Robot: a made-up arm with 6 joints. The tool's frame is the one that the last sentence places.
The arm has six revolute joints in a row. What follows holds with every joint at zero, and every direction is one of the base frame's.
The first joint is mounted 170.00 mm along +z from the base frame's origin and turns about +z.
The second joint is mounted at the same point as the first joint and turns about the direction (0.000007, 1, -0.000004).
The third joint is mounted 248.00 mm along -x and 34.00 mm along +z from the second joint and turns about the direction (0.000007, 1, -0.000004).
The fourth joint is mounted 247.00 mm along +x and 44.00 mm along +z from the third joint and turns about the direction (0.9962, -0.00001, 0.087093).
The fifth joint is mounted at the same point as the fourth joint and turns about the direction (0.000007, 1, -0.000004).
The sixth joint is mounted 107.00 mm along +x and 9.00 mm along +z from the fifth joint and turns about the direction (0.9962, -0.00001, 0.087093).
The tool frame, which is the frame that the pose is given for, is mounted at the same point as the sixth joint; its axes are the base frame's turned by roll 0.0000, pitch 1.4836 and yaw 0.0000 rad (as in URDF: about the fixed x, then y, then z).
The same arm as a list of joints. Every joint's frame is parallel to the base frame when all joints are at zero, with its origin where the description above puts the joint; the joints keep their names.
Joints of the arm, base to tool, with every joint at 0 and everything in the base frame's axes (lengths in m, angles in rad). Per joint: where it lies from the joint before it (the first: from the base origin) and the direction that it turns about. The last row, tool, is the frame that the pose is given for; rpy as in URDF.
joint 1: axis +z origin 0 0 0.17
joint 2: axis +y origin 0 0 0
joint 3: axis +y origin -0.248 0 0.034
joint 4: axis 0.9962 0 0.0871 origin 0.247 0 0.044
joint 5: axis +y origin 0 0 0
joint 6: axis 0.9962 0 0.0871 origin 0.107 0 0.009
tool: origin 0 0 0 rpy 0 1.4836 0

